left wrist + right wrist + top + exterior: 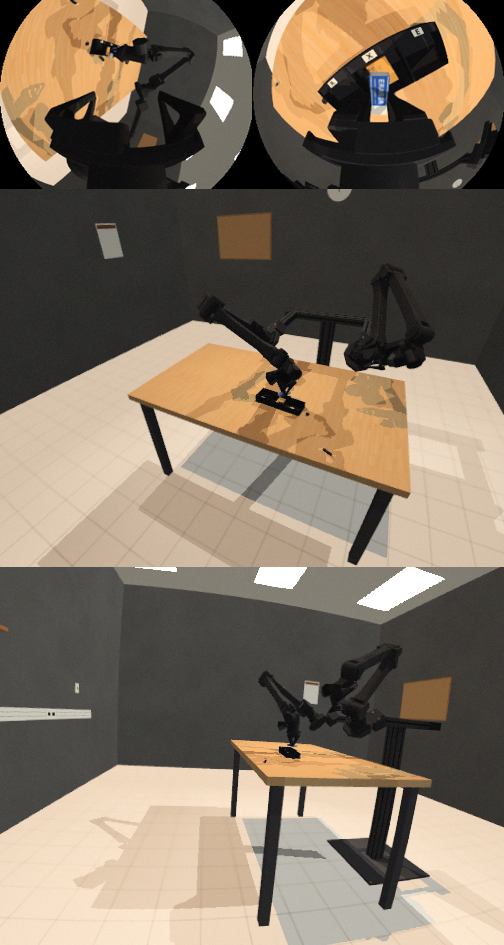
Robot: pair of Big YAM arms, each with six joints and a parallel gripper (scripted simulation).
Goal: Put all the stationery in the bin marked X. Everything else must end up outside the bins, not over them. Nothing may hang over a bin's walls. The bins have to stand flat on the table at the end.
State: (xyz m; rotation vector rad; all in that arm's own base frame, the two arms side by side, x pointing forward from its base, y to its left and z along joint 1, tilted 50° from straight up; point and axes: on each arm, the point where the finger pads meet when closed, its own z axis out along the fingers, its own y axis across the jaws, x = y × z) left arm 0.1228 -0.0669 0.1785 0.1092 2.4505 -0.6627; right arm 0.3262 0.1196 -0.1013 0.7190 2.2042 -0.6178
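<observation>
The black bin unit lies 20 mm ahead of my right hand, 20 mm to the right of it and 50 mm below it. From my right hand the other things lie so: orange item: 10 mm ahead, 20 mm to the right, 60 mm below; blue item: right at my right hand.
</observation>
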